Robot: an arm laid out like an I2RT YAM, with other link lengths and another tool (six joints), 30 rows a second.
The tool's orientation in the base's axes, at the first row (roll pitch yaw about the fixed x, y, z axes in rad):
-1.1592, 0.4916, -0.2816
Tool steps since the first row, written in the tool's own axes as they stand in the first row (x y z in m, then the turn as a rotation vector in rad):
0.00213, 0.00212, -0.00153, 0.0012, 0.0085, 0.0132
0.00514, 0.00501, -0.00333, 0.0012, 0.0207, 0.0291
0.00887, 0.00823, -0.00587, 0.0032, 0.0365, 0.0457
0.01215, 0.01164, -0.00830, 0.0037, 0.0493, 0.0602
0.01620, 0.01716, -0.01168, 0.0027, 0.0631, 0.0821
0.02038, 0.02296, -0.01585, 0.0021, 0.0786, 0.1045
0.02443, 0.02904, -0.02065, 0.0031, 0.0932, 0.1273
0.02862, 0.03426, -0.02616, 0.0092, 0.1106, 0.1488
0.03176, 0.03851, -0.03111, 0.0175, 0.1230, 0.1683
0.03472, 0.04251, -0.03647, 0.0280, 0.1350, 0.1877
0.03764, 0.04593, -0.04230, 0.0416, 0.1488, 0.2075
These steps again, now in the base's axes. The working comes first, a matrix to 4 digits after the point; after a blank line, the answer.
The tool's axes in the first row as the columns of a matrix, in the base's axes (used below as rounded here):
0.8469, -0.3044, 0.4361
-0.2450, 0.5045, 0.8279
-0.4720, -0.8080, 0.3527

0.00049, -0.00072, -0.00326, 0.0042, 0.0149, -0.0028
0.00138, -0.00149, -0.00765, 0.0074, 0.0342, -0.0070
0.00245, -0.00288, -0.01291, 0.0115, 0.0555, -0.0149
0.00313, -0.00398, -0.01807, 0.0144, 0.0738, -0.0203
0.00340, -0.00498, -0.02563, 0.0189, 0.0991, -0.0233
0.00336, -0.00653, -0.03376, 0.0234, 0.1257, -0.0276
0.00284, -0.00843, -0.04228, 0.0298, 0.1517, -0.0319
0.00240, -0.01139, -0.05042, 0.0390, 0.1767, -0.0412
0.00161, -0.01411, -0.05708, 0.0508, 0.1971, -0.0483
0.00056, -0.01725, -0.06360, 0.0645, 0.2166, -0.0561
-0.00055, -0.02107, -0.06980, 0.0804, 0.2367, -0.0667

